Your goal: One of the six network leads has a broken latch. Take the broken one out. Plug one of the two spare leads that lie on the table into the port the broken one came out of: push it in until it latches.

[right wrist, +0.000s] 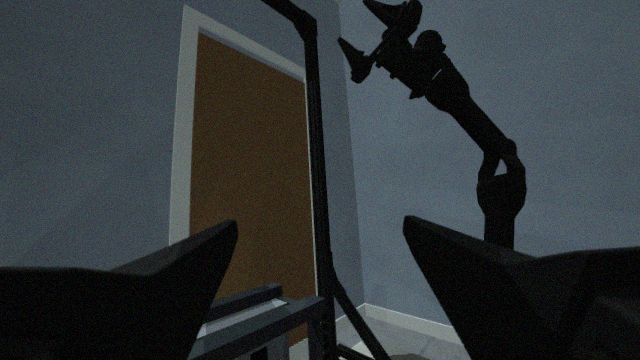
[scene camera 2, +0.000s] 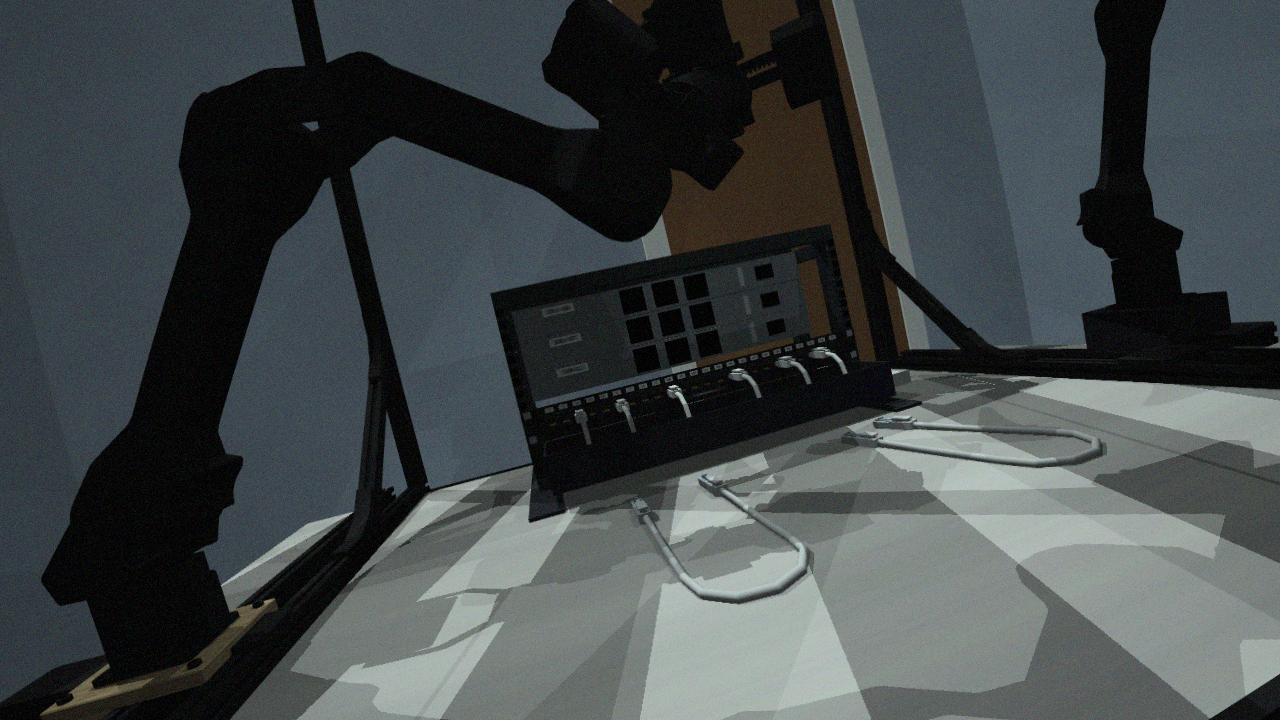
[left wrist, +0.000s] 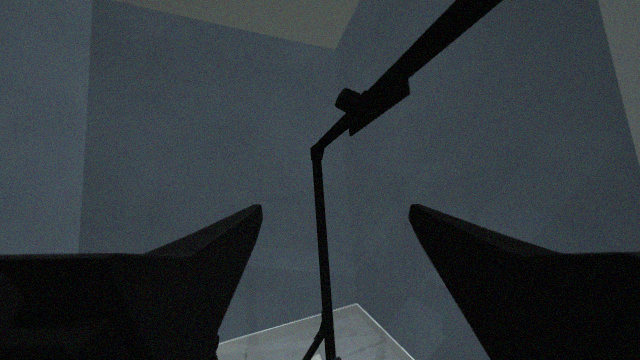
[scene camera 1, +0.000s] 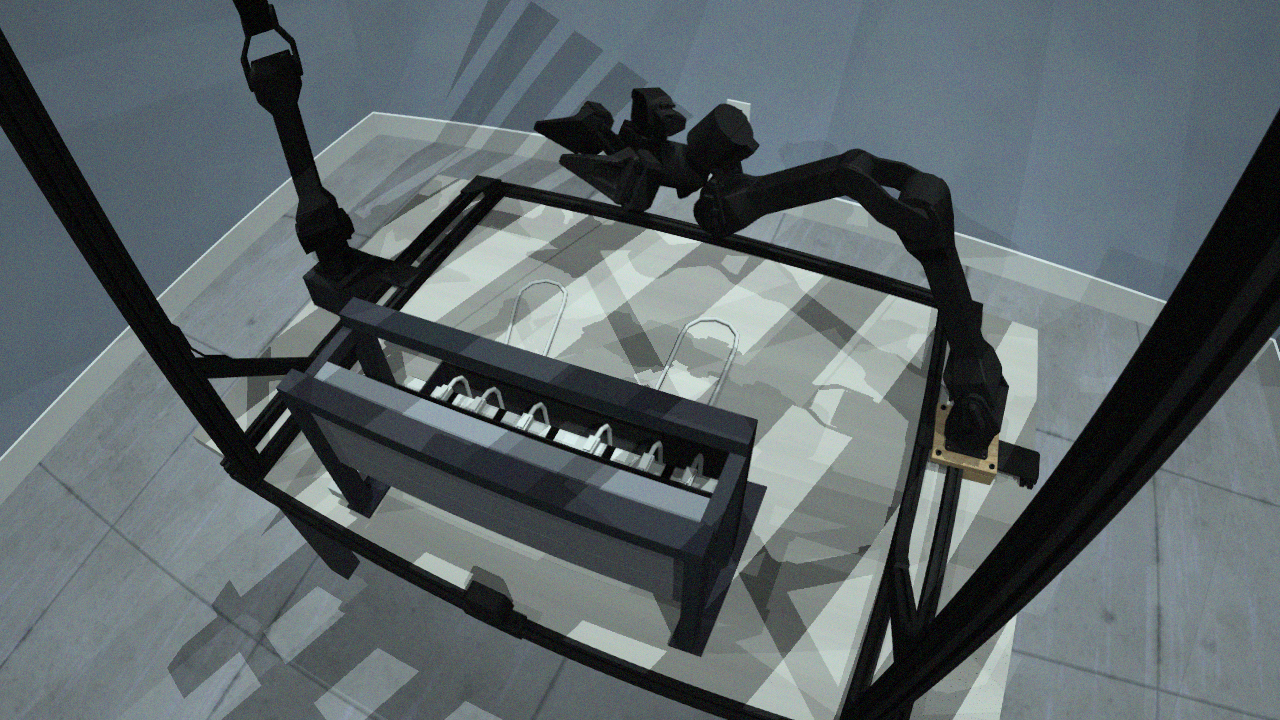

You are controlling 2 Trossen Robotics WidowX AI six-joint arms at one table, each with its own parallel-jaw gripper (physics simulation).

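Frame: origin at the left arm's base, x ahead, y left, z up, level; millimetres.
Seen in the pictures: left gripper, between the fingertips: (right wrist: 349, 20) (left wrist: 335, 211); right gripper, between the fingertips: (right wrist: 321, 225) (scene camera 2: 742, 81) (scene camera 1: 546, 141); left arm's base, origin of its link: (scene camera 2: 1150, 302) (scene camera 1: 338, 266); right arm's base, origin of its link: (scene camera 2: 172, 648) (scene camera 1: 967, 436).
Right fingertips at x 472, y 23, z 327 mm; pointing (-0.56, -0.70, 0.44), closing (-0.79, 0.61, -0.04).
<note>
Offsets run from my right fingertips to a thing's middle. "spot": to the spot under its first point.
Several white network leads are plugged in a row along the rack {dx +76, dy -200, dz -262 mm} (scene camera 1: 554, 362) (scene camera 2: 662, 260); a leftmost lead {dx +235, dy -96, dz -337 mm} (scene camera 2: 582, 422) and a rightmost lead {dx -100, dy -137, dz -337 mm} (scene camera 2: 829, 356) show in scene camera 2. Which latch is broken cannot be told. One spare lead {spot: dx +126, dy +189, dz -390 mm} (scene camera 1: 711, 320) (scene camera 2: 738, 595) lies looped on the table, its plugs towards the rack. The other spare lead (scene camera 1: 541, 282) (scene camera 2: 1038, 462) lies looped beside it. My right gripper (scene camera 1: 549, 140) (right wrist: 321, 225) is open and empty, high above the table beyond the spare leads. My left gripper (left wrist: 335, 211) (right wrist: 349, 20) is open and empty, raised high.
The rack's side and top bars (right wrist: 260, 322) show low in the right wrist view. A black rail frame (scene camera 1: 805, 264) surrounds the table, with upright posts (scene camera 1: 98, 250) (left wrist: 322, 240) (right wrist: 318, 165). A brown door (scene camera 2: 742, 205) (right wrist: 250, 165) stands behind the rack.
</note>
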